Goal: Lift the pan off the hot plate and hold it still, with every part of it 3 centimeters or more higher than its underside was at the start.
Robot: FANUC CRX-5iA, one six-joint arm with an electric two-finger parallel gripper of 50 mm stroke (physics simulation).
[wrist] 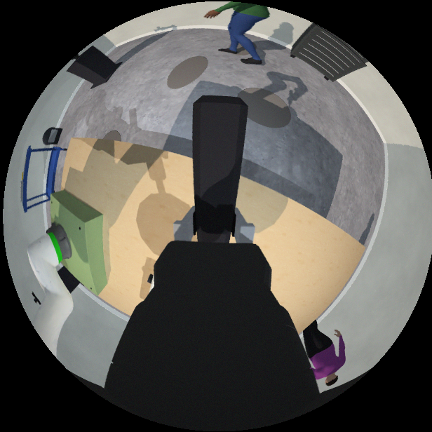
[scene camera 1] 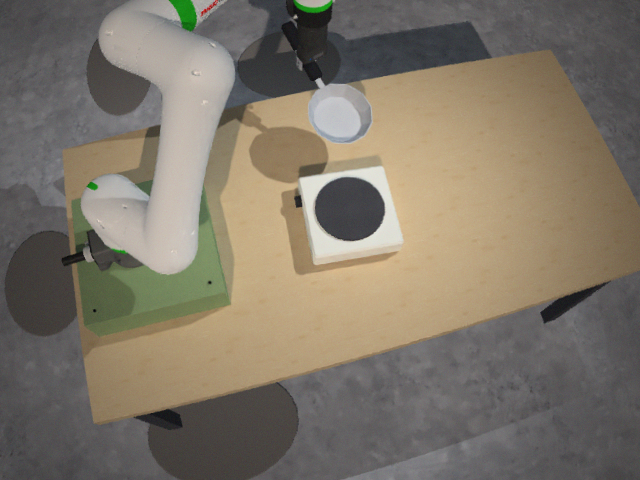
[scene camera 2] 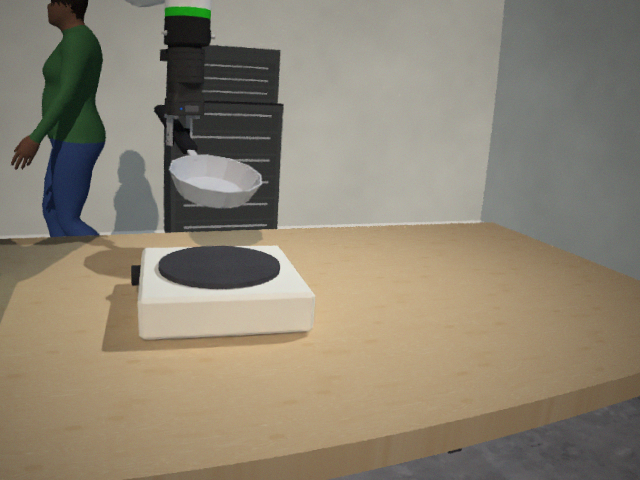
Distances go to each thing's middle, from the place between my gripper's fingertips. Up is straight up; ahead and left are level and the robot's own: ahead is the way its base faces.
Labels:
The light grey pan (scene camera 2: pixel 211 181) lies 40 mm ahead of my hand and 70 mm to the right of it. Also, from my hand: white hot plate (scene camera 2: pixel 184 292) 10 mm behind, 390 mm to the right, 170 mm below.

